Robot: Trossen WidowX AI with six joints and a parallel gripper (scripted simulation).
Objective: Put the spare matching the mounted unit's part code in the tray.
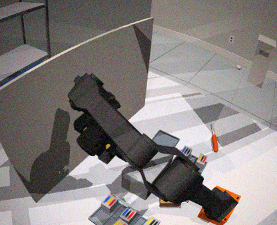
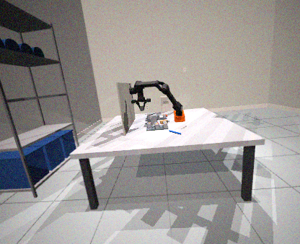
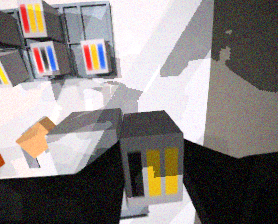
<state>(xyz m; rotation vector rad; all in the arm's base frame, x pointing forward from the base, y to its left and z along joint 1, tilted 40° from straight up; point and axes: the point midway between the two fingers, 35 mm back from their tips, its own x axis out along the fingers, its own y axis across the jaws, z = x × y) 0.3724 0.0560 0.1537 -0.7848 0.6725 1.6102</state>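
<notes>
The square grey tray lies 290 mm to the right of my gripper tip, 170 mm below it and 10 mm behind it. The rest, counted from my gripper tip: mounted unit: 120 mm below, 100 mm to the right, 70 mm behind; cardboard box: 200 mm behind, 160 mm below, 90 mm to the right; tall grey panel: 160 mm ahead, 80 mm to the right, 50 mm above.
</notes>
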